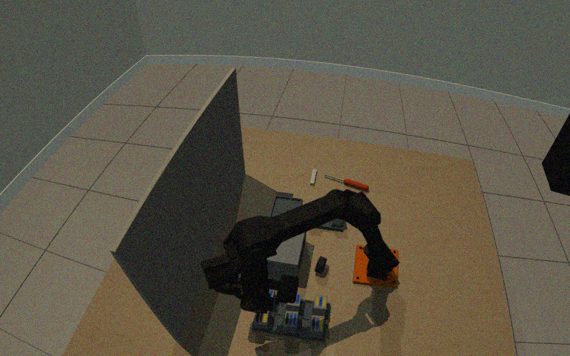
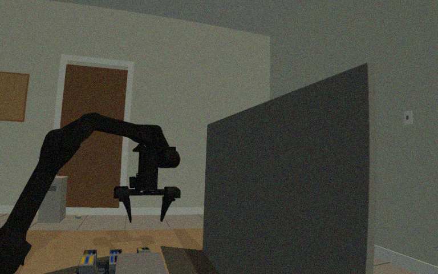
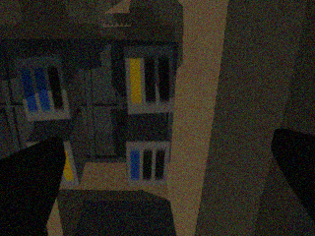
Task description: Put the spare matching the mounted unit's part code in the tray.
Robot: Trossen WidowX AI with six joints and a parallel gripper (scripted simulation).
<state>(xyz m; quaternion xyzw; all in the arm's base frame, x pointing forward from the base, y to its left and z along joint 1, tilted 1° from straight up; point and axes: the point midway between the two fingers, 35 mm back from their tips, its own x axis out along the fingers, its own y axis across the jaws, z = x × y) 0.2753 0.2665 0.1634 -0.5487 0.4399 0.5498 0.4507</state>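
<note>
The grey spare lies 10 mm behind my gripper tip, 10 mm to the left of it and 90 mm below it. From my gripper tip the other things lie so: rack (60 mm behind, 410 mm to the right, 130 mm below); grey panel (240 mm ahead, 190 mm to the right, 90 mm above).
</note>
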